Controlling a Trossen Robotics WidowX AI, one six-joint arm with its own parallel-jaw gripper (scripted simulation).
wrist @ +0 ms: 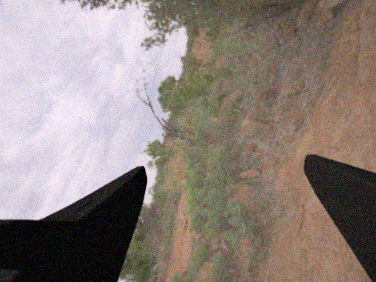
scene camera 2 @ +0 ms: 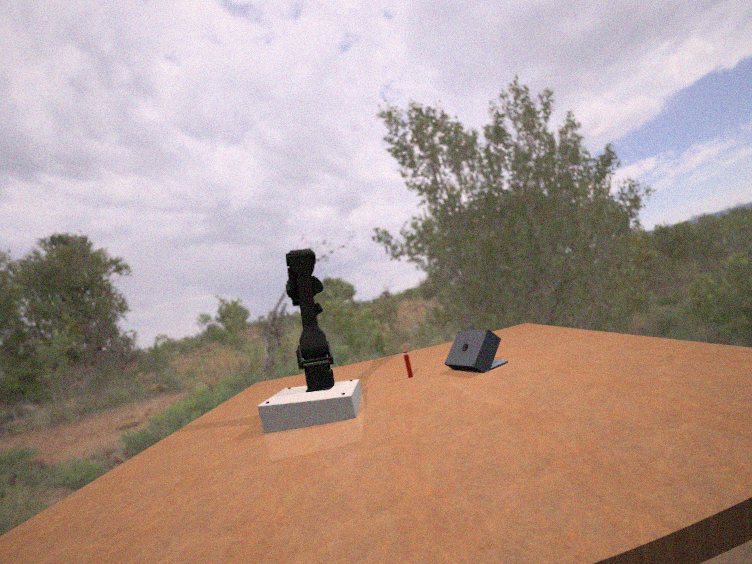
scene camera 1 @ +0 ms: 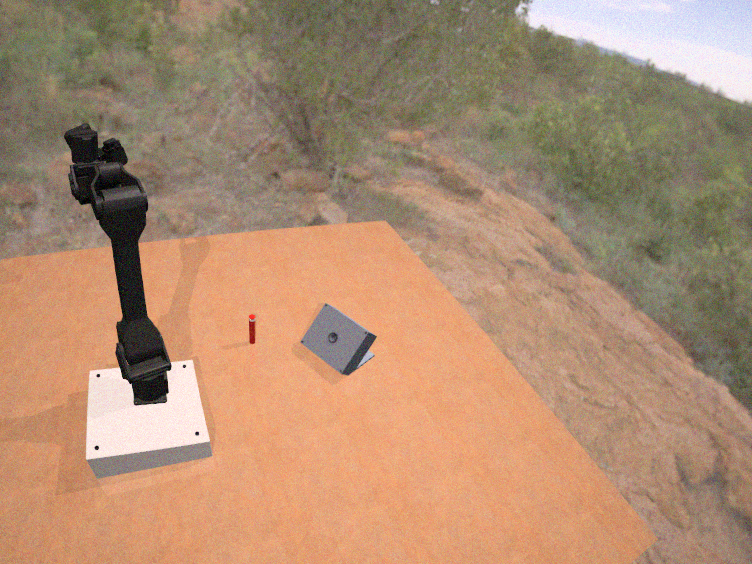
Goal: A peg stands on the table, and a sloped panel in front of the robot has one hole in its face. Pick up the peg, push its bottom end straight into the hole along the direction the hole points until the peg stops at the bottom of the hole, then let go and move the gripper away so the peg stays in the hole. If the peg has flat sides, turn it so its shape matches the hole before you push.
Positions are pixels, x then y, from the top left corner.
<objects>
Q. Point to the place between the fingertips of my gripper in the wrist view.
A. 223, 168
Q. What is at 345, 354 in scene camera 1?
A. A grey sloped panel.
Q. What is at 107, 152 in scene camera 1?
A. My gripper.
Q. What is my gripper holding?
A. Nothing.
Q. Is my gripper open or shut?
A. Open.
</objects>
